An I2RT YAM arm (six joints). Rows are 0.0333 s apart.
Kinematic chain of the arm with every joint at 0, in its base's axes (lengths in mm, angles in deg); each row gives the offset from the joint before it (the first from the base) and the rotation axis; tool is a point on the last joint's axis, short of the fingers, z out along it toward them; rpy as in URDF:
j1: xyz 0 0 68 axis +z
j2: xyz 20 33.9 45.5 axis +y
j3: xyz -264 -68.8 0 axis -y
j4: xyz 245 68.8 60 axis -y
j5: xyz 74 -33.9 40.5 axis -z
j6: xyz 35.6 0 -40.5 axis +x
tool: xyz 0 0 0 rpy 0 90 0
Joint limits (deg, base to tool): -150..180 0..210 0..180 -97..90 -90..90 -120..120
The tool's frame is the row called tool.
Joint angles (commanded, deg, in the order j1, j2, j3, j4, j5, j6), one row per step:
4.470, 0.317, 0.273, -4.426, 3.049, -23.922
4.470, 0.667, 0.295, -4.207, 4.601, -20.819
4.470, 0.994, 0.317, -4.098, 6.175, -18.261
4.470, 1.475, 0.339, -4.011, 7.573, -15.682
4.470, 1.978, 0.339, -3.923, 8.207, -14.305
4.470, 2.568, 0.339, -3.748, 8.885, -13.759
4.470, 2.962, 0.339, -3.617, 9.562, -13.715
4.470, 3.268, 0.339, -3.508, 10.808, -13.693
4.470, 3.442, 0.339, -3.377, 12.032, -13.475
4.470, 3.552, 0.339, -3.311, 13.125, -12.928
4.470, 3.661, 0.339, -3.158, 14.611, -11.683
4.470, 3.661, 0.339, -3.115, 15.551, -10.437
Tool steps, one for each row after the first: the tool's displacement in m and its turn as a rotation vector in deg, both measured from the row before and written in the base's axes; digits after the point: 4 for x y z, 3 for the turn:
0.0003, -0.0009, 0.0000, 2.963, 0.133, -1.791
0.0003, -0.0010, -0.0002, 2.406, 0.144, -1.776
0.0004, -0.0008, -0.0005, 2.418, 0.252, -1.614
0.0004, -0.0004, -0.0006, 1.277, 0.326, -0.758
0.0005, -0.0004, -0.0006, 0.442, 0.369, -0.729
0.0003, -0.0004, -0.0004, -0.049, 0.253, -0.678
0.0002, -0.0007, -0.0003, -0.131, 0.183, -1.241
0.0001, -0.0007, 0.0000, 0.074, 0.006, -1.240
0.0000, -0.0007, 0.0000, 0.411, -0.043, -1.146
0.0000, -0.0009, 0.0001, 1.056, -0.261, -1.613
-0.0001, -0.0006, 0.0001, 1.115, -0.281, -1.069

